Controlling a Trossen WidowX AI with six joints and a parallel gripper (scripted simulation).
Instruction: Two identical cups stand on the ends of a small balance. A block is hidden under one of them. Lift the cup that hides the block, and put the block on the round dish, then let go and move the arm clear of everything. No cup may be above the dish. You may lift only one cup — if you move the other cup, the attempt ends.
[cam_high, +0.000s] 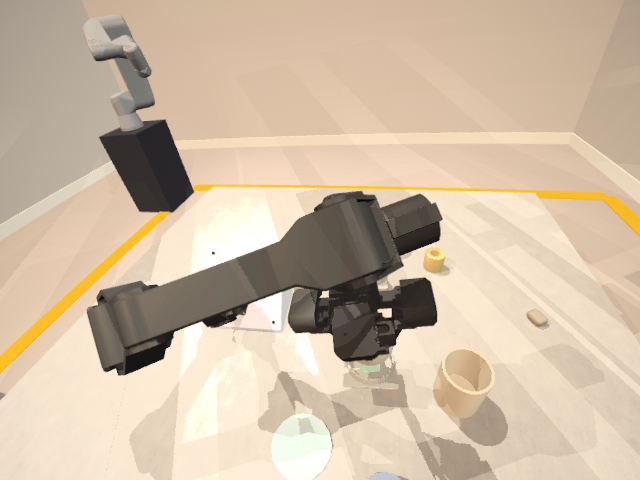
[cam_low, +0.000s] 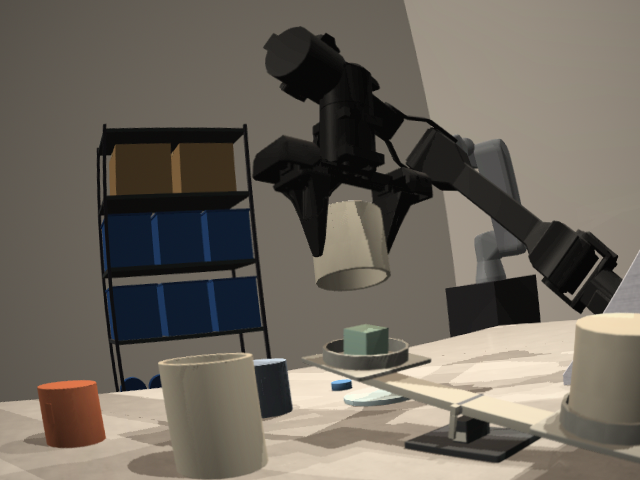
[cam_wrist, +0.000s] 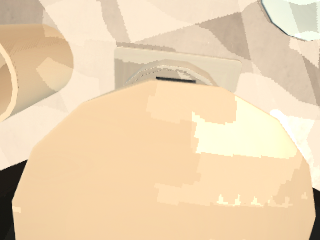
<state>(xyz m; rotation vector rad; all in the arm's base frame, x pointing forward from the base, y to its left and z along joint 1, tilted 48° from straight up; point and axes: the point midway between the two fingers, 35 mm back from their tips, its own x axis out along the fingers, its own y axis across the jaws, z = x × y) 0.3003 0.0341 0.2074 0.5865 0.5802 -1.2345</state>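
My gripper tip is now 80 mm above the pale green block and 10 mm to the right of it. The rest, counted from my gripper tip: blue cylinder: 160 mm to the right, 130 mm below, 40 mm ahead; then balance: 140 mm to the left, 130 mm below, 10 mm behind; then round dish: 160 mm below, 110 mm to the right, 100 mm behind.
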